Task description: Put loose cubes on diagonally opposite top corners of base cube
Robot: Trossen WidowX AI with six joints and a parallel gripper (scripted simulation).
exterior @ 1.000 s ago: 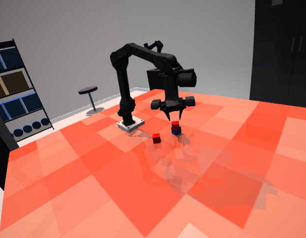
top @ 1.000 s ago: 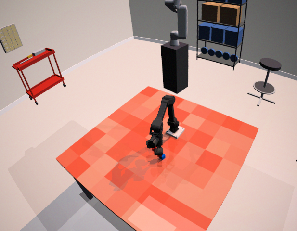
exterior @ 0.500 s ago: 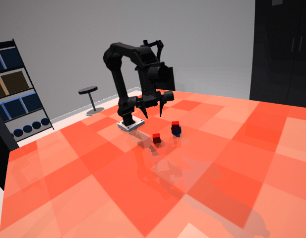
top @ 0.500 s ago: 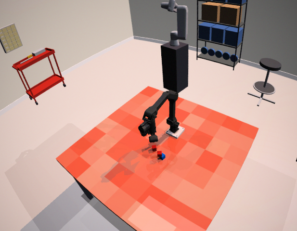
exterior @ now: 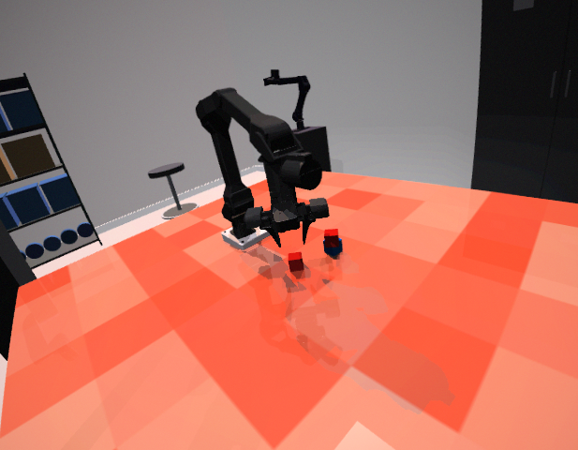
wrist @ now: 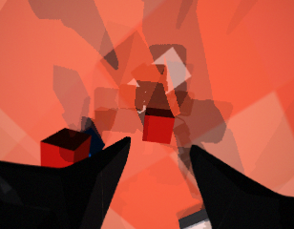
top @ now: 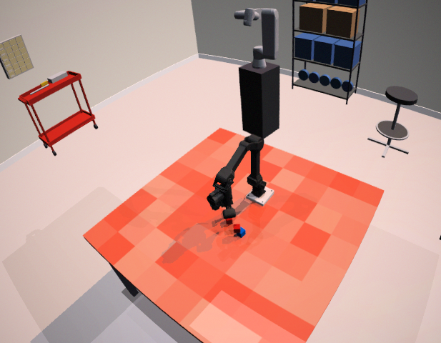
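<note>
The blue base cube is 11 cm to the left of my gripper tip, 5 cm below it and 2 cm ahead of it.
</note>
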